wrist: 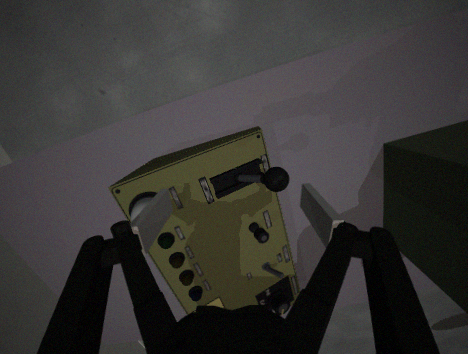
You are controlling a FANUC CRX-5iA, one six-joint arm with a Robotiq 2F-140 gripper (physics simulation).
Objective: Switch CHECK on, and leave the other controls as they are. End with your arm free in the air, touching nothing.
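Frame: origin at the arm's base, x ahead, y left, z up, level; millimetres.
Where they show: gripper, fingertip midpoint: [235,197].
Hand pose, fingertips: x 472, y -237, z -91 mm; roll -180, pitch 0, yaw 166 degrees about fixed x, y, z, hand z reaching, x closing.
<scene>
After its pixels a point has its place.
An olive control panel [215,235] {x 554, y -106, z -212 mm} lies below my gripper, tilted in the wrist view. Its labels are too small and dark to read, so I cannot tell which control is CHECK. A small toggle lever [272,270] {x 466, y 33, z -223 mm} stands at the lower right of the panel, below a short black knob [259,233] {x 468, y -93, z -203 mm}. My gripper [235,197] {x 472, y -237, z -91 mm} is wide open and empty above the panel. Its left finger overlaps the panel's left side in view and partly hides a pale round knob [142,206] {x 616, y -234, z -146 mm}. Its right finger shows past the panel's right edge. The gripper body hides the panel's lower edge.
A slide lever with a black ball [275,179] {x 418, y -210, z -168 mm} sticks up at the panel's upper right. Several dark round buttons, such as the green one [166,240] {x 622, y -153, z -165 mm}, run down the left side. A black rotary switch [281,302] {x 466, y 137, z -214 mm} is at the lower right. A dark green box [425,190] {x 140, y -81, z -222 mm} stands at right.
</scene>
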